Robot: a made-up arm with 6 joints.
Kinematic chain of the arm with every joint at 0, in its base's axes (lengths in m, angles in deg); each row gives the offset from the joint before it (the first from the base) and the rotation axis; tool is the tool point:
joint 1: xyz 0 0 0.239 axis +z
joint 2: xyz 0 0.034 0 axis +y
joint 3: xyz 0 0 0.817 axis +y
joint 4: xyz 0 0 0.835 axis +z
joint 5: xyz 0 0 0 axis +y
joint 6: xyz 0 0 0.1 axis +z
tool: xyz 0 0 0
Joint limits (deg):
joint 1: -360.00..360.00
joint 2: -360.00..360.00
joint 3: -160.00..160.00
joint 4: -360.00..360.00
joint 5: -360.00..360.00
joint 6: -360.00..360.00
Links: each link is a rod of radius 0.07 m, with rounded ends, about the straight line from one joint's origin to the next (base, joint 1, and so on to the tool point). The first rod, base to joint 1, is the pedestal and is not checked.
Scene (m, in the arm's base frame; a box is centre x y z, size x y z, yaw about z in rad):
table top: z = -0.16
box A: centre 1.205 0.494 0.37 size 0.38 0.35 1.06 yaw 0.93
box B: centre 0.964 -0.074 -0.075 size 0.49 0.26 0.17 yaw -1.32
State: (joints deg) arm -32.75 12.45 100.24 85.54 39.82 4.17
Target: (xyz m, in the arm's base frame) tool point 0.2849 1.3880 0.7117
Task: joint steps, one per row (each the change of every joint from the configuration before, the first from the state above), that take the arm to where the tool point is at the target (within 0.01 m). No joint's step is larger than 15 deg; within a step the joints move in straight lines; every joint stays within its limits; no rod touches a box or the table.
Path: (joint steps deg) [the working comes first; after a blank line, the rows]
Joints at the target: 74.48 39.10 60.97 88.38 38.97 4.17
Straight joint move there: touches box A.

1: 12.21 -4.56 -4.19 -1.28 -2.90 -1.81
2: 12.21 -4.56 -4.18 -1.27 -2.91 -1.81
3: 12.20 -4.56 -4.19 -1.28 -2.90 -1.81
4: 12.21 -4.55 -4.18 -1.27 -2.90 -1.81
5: 14.60 11.22 -5.63 1.98 2.69 1.81
6: 14.60 11.22 -5.64 1.99 2.69 1.81
7: 14.60 11.22 -5.63 1.99 2.69 1.81
8: 14.60 11.22 -5.63 1.98 2.69 1.81

